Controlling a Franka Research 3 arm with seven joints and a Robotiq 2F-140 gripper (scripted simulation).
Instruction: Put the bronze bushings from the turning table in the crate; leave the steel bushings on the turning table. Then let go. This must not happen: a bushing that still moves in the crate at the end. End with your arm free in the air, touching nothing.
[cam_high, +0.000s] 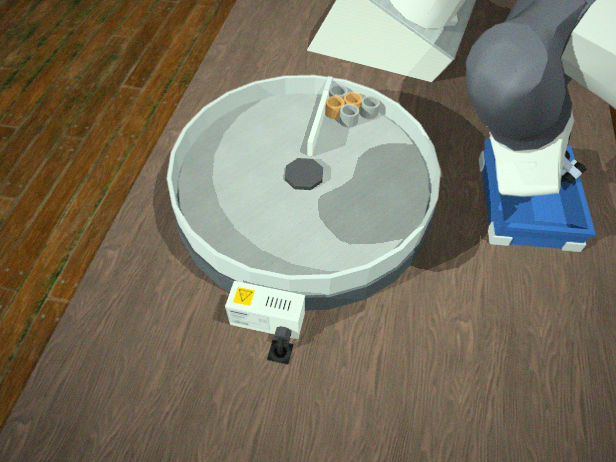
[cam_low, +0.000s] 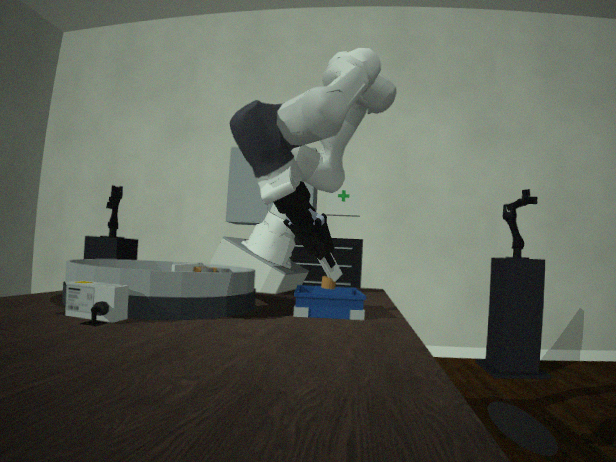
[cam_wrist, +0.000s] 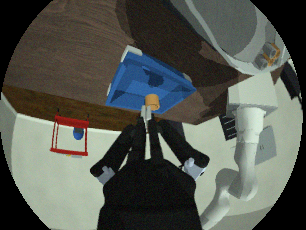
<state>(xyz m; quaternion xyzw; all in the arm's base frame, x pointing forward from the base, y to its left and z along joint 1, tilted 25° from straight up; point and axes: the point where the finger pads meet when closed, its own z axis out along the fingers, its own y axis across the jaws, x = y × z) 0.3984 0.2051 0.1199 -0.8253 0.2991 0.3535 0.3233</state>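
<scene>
The blue crate is 8 cm below my hand and 2 cm behind it. From my hand the other things lie so: round turning table (38 cm to the right, 5 cm below, 4 cm ahead).
</scene>
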